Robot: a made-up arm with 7 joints. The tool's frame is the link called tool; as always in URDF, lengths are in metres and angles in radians.
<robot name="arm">
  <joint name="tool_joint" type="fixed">
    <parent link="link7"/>
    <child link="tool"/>
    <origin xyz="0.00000 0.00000 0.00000" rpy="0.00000 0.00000 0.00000"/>
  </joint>
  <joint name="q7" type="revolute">
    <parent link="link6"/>
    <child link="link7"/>
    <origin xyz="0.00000 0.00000 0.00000" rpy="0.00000 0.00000 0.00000"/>
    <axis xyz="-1 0 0"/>
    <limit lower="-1.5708" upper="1.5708" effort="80" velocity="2.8"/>
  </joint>
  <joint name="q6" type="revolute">
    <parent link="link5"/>
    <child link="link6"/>
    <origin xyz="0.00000 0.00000 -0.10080" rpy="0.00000 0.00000 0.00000"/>
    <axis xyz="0 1 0"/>
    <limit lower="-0.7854" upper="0.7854" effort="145" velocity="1.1"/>
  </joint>
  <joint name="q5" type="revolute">
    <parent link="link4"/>
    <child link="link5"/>
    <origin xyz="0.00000 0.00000 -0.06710" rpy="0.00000 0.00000 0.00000"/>
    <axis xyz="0 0 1"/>
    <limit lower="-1.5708" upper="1.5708" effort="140" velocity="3"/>
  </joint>
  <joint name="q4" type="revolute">
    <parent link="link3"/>
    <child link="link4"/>
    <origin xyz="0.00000 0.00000 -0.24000" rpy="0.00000 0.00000 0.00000"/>
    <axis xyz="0 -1 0"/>
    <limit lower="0.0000" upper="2.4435" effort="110" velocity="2.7"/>
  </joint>
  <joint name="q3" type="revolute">
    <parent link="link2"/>
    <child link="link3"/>
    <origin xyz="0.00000 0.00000 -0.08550" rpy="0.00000 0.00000 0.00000"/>
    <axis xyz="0 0 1"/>
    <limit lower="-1.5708" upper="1.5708" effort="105" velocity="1"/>
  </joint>
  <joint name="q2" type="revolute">
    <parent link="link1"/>
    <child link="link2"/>
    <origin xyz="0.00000 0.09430 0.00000" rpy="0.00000 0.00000 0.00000"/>
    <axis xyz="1 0 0"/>
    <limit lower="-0.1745" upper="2.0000" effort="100" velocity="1"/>
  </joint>
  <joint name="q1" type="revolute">
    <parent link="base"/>
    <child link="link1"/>
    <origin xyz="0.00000 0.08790 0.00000" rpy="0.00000 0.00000 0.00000"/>
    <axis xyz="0 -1 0"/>
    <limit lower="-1.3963" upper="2.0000" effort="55" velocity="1.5"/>
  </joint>
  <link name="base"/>
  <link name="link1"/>
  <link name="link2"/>
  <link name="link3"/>
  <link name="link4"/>
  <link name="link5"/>
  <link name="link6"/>
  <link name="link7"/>
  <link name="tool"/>
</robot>
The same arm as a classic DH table. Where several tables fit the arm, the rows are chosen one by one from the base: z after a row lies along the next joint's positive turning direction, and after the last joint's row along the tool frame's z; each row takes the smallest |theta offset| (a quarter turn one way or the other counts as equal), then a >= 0, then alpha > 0; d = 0 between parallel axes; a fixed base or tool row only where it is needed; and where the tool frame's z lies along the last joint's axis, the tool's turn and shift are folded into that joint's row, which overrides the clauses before.
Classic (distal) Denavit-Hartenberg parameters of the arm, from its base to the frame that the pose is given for. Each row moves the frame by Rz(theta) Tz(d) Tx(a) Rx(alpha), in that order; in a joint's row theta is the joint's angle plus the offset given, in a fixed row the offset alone. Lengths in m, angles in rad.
base (fixed): a 0, alpha 1.5708, d 0, theta0 0
q1: a 0, alpha 1.5708, d -0.1822, theta0 1.5708
q2: a 0, alpha 1.5708, d 0, theta0 1.5708
q3: a 0, alpha 1.5708, d -0.3255, theta0 1.5708
q4: a 0, alpha -1.5708, d 0, theta0 0
q5: a 0, alpha -1.5708, d -0.1679, theta0 0
q6: a 0, alpha 1.5708, d 0, theta0 -1.5708
q7: a 0, alpha 1.5708, d 0, theta0 1.5708
tool (fixed): a 0, alpha 0, d 0, theta0 -1.5708
Joint limits (rad, base to tool): -1.3963..2 -0.1745..2 -1.5708..1.5708 0..2.4435 -1.5708..1.5708 -0.7854..0.7854 -1.5708..1.5708

